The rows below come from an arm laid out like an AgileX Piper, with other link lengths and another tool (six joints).
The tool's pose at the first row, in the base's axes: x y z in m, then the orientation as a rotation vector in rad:
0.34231 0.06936 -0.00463 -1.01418 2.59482 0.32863
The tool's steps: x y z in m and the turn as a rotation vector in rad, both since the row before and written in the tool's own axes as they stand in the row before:
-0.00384 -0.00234 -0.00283 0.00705 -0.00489 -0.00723
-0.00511 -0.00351 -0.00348 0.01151 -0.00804 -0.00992
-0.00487 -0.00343 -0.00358 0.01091 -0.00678 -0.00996
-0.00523 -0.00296 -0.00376 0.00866 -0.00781 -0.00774
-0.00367 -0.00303 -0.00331 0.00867 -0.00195 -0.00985
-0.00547 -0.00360 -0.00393 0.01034 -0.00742 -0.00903
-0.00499 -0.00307 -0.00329 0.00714 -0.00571 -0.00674
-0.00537 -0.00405 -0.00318 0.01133 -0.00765 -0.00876
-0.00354 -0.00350 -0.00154 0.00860 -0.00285 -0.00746
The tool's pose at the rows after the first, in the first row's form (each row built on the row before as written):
0.34594 0.06909 -0.00076 -1.01887 2.58555 0.31955
0.35106 0.06857 0.00415 -1.02405 2.57143 0.30529
0.35586 0.06797 0.00914 -1.02990 2.55840 0.29133
0.36045 0.06792 0.01454 -1.03330 2.54596 0.28142
0.36411 0.06701 0.01894 -1.04157 2.53744 0.26834
0.36914 0.06670 0.02468 -1.04600 2.52429 0.25586
0.37358 0.06669 0.02972 -1.04941 2.51436 0.24741
0.37894 0.06630 0.03486 -1.05289 2.50095 0.23396
0.38319 0.06566 0.03781 -1.05757 2.49288 0.22217

